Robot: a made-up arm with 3 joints. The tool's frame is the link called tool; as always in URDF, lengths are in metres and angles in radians.
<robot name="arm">
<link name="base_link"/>
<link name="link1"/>
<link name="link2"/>
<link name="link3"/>
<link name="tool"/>
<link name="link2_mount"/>
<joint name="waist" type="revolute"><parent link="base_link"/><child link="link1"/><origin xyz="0 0 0.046" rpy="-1.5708 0 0"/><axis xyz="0 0 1"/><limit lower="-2.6" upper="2.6" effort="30" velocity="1.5"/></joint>
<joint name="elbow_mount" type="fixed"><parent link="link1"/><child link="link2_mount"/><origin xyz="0.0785 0.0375 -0.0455" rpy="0 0 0"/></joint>
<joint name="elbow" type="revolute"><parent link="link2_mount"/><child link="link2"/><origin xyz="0.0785 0.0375 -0.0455" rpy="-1.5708 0 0"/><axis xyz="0 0 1"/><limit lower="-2.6" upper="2.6" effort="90" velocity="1"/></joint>
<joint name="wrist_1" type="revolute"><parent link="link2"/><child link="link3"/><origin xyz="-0.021 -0.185 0.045" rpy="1.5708 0 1.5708"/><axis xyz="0 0 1"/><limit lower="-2.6" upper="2.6" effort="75" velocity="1.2"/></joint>
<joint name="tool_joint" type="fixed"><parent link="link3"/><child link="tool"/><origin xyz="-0.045 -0.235 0.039" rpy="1.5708 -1.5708 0"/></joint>
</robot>
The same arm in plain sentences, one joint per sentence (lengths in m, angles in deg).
The arm has three revolute joints in a row. What follows holds with every joint at zero, and every direction is one of the base frame's.
The first joint is mounted 0.046 m along +z from the base frame's origin and turns about +y, from -148.97 to 148.97 deg.
The second joint is mounted 0.157 m along +x and 0.091 m along -y and 0.075 m along -z from the first joint and turns about -z, from -148.97 to 148.97 deg.
The third joint is mounted 0.021 m along -x and 0.185 m along +y and 0.045 m along -z from the second joint and turns about +x, from -148.97 to 148.97 deg.
The tool frame, which is the frame that the pose is given for, is mounted 0.039 m along +x and 0.045 m along +y and 0.235 m along +z from the third joint; its axes are the base frame's turned by roll 0, pitch 0 and yaw 0 deg (as in URDF: about the fixed x, then y, then z).

